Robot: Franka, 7 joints.
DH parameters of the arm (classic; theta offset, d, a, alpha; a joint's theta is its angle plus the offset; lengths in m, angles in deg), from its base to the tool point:
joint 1: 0 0.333 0 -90
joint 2: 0 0 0 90
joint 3: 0 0.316 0.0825 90
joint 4: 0 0 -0.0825 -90
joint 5: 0 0.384 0 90
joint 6: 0 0 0.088 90
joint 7: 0 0.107 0 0
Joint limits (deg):
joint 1: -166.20..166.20
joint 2: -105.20..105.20
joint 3: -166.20..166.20
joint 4: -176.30..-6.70
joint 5: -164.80..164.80
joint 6: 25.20..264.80
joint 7: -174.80..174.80
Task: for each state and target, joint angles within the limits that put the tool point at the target. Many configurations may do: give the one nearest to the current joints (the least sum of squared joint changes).
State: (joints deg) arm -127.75 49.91 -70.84 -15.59 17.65 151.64 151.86
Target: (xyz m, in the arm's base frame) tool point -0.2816 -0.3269 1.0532
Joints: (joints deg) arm -128.92 31.88 -71.10 -6.70 18.87 164.01 151.86
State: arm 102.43 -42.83 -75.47 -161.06 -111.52 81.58 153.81
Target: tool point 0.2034 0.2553 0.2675
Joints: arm 121.70 -45.10 -65.49 -169.15 -112.52 90.02 153.81
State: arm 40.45 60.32 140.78 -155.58 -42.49 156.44 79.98
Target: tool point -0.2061 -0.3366 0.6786
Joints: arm 71.46 38.81 166.20 -136.60 -43.40 163.65 79.98
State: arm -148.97 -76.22 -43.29 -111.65 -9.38 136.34 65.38
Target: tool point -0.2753 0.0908 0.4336
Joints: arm -152.89 -72.06 -50.35 -162.54 -9.62 115.96 65.38
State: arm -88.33 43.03 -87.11 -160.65 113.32 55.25 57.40
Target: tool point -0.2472 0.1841 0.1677
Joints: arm -125.88 62.86 -84.26 -166.27 116.05 74.66 57.40
